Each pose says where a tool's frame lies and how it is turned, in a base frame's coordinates. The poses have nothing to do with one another.
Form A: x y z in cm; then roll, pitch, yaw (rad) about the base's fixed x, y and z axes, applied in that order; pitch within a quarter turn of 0, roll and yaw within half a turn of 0.
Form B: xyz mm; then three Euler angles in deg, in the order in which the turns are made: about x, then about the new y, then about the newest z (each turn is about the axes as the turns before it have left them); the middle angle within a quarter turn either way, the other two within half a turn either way. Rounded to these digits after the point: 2 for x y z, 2 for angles.
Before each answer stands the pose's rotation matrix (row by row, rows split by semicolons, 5 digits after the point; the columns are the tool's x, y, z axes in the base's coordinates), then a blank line. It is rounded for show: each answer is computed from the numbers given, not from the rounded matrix.
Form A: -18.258 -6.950 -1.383 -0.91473 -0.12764 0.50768
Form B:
0.86677 -0.20841 -0.45308; 0.48220 0.58210 0.65471; 0.12729 -0.78595 0.60504

-182.58 -69.50 -13.83 -47.26 -26.94 13.52
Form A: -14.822 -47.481 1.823 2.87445 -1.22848 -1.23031
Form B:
0.11210 -0.99220 0.05459; -0.31640 -0.08771 -0.94456; 0.94198 0.08861 -0.32376

-148.22 -474.81 18.23 108.92 3.13 83.55
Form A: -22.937 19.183 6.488 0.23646 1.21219 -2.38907
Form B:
-0.25620 0.50434 -0.82463; -0.23988 -0.85958 -0.45119; -0.93639 0.08222 0.34120

-229.37 191.83 64.88 52.90 -55.55 -116.93
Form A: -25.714 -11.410 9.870 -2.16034 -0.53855 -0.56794
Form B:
0.72369 0.06033 0.68749; -0.46176 -0.69801 0.54732; 0.51289 -0.71354 -0.47728

-257.14 -114.10 98.70 -131.09 43.43 -4.77
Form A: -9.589 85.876 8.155 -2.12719 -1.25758 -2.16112
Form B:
-0.17151 -0.88842 0.42578; -0.25597 -0.37716 -0.89007; 0.95135 -0.26164 -0.16273

-95.89 858.76 81.55 100.36 25.20 100.93
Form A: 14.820 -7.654 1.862 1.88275 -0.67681 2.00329
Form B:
-0.32675 0.52850 0.78353; 0.70779 -0.41256 0.57343; 0.62631 0.74195 -0.23927

148.20 -76.54 18.62 -112.65 51.59 -121.73
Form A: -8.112 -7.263 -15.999 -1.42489 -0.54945 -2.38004
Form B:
-0.61724 -0.27362 0.73767; -0.58848 -0.46175 -0.66368; 0.52222 -0.84375 0.12399

-81.12 -72.63 -159.99 79.42 47.53 156.09
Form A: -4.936 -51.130 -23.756 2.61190 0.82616 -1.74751
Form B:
-0.11914 -0.91484 -0.38585; -0.66715 -0.21405 0.71351; -0.73533 0.34242 -0.58483

-49.36 -511.30 -237.56 -129.34 -22.70 97.42
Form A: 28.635 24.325 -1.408 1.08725 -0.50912 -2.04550
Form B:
-0.39911 0.61076 -0.68388; -0.77663 0.17131 0.60622; 0.48741 0.77307 0.40596

286.35 243.25 -14.08 -56.19 -43.15 -123.16
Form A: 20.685 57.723 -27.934 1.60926 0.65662 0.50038
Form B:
0.69495 0.55366 0.45881; 0.38000 0.25891 -0.88801; -0.61044 0.79147 -0.03046

206.85 577.23 -279.34 91.96 27.31 -38.54
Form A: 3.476 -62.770 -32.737 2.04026 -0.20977 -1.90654
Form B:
-0.32225 -0.36596 -0.87306; -0.92347 0.32439 0.20488; 0.20823 0.87226 -0.44249

34.76 -627.70 -327.37 -155.16 -60.82 131.37
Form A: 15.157 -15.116 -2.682 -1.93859 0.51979 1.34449
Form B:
0.19474 0.24639 -0.94940; 0.84579 -0.53234 0.03534; -0.49670 -0.80988 -0.31207

151.57 -151.16 -26.82 -173.54 -71.70 -51.68
